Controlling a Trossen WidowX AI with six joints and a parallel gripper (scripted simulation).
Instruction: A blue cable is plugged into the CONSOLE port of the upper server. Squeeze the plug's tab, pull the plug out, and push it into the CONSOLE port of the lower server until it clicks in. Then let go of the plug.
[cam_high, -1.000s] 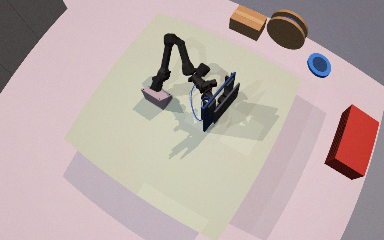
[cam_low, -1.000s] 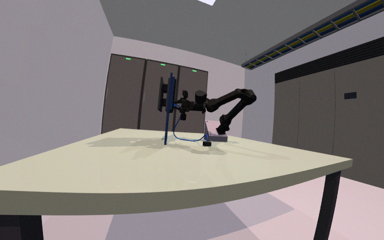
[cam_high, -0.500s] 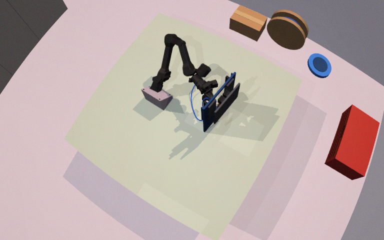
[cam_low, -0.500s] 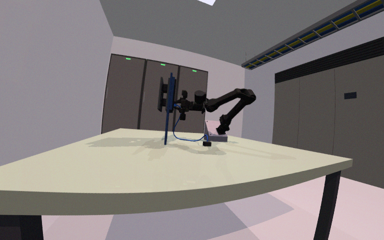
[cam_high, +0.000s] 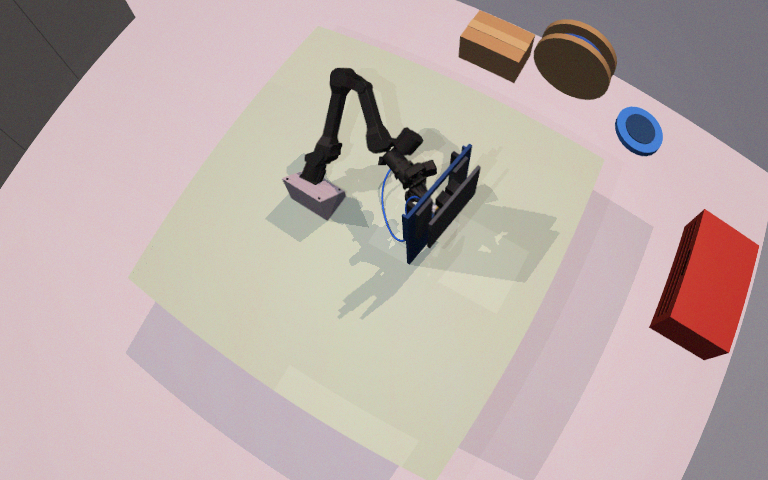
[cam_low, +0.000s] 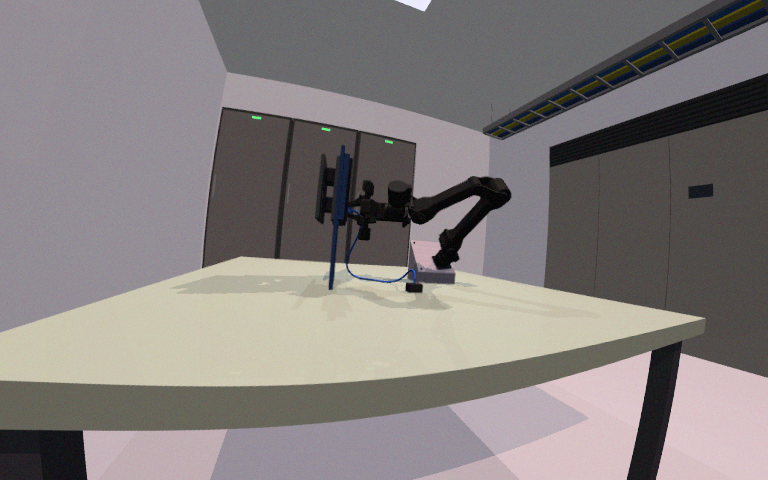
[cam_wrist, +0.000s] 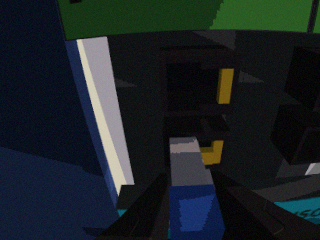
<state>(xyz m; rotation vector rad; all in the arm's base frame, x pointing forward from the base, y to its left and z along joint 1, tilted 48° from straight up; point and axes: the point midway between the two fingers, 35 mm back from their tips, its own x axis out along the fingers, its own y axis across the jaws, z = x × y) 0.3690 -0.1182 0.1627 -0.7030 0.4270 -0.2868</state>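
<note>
Now: the blue plug right at my gripper tip. Also, from my gripper tip: black cable anchor 22 cm below, 20 cm behind, 17 cm to the left.
</note>
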